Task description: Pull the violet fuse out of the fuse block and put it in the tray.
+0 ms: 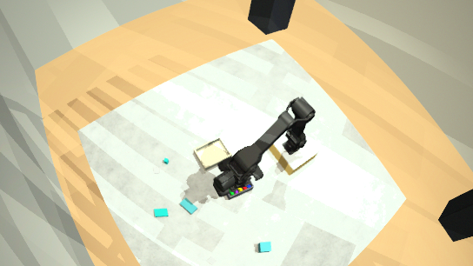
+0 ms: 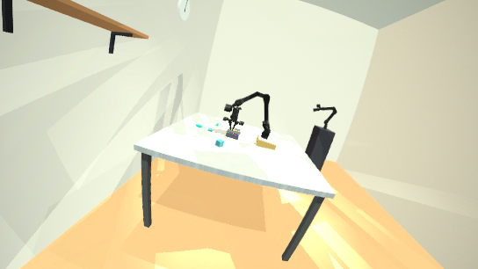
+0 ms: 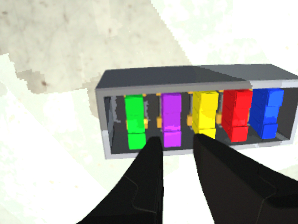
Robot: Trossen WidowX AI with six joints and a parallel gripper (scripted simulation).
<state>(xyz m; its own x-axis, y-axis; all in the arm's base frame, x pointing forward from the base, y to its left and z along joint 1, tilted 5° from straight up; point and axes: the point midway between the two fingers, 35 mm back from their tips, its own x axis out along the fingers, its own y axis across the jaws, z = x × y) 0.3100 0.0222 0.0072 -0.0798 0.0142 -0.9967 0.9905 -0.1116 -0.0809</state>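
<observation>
My gripper tip is 40 mm above the violet fuse. Round my gripper tip: cream tray 20 mm behind, 190 mm to the right, 60 mm below.
</observation>
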